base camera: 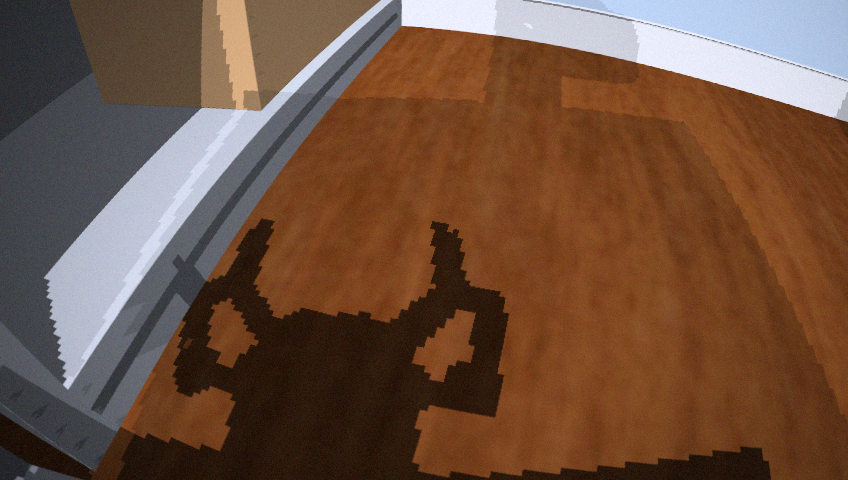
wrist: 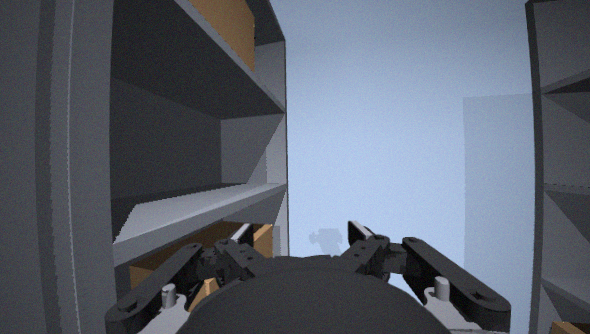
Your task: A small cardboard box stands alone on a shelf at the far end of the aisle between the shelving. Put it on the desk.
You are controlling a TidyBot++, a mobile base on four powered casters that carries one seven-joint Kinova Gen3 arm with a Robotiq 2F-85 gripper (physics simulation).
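Frame: origin at the arm's base, x up, y right, z ahead, level; metres.
Seen in the pictures: gripper, fingertip midpoint: [wrist: 300, 232].
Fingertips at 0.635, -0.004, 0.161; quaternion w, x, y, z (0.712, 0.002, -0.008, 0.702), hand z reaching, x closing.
A point is followed by its place in that frame, as x, y, z.
My gripper [wrist: 300, 232] @(0.635, -0.004, 0.160) is open in the wrist view, with nothing between its fingers; it points down the aisle toward the blue end wall. The left shelving [wrist: 200, 240] stands close on the left in the wrist view. Its middle shelf shows no box. I cannot tell any of the boxes in view to be the small one standing alone. The desk does not show in either view.
A large cardboard box [wrist: 235, 30] @(1.152, -0.207, 0.551) sits on an upper left shelf, and another box [wrist: 145, 270] @(0.403, -0.452, 0.462) on a lower one. Right shelving [wrist: 536, 150] @(0.753, 1.168, 0.800) stands across the aisle. In the base view, a box [base camera: 148, 53] @(-0.241, -0.358, 0.618) rests on the bottom shelf [base camera: 249, 142] @(-0.321, -0.193, 0.521) beside the wood floor [base camera: 565, 237] @(-0.397, 0.136, 0.470).
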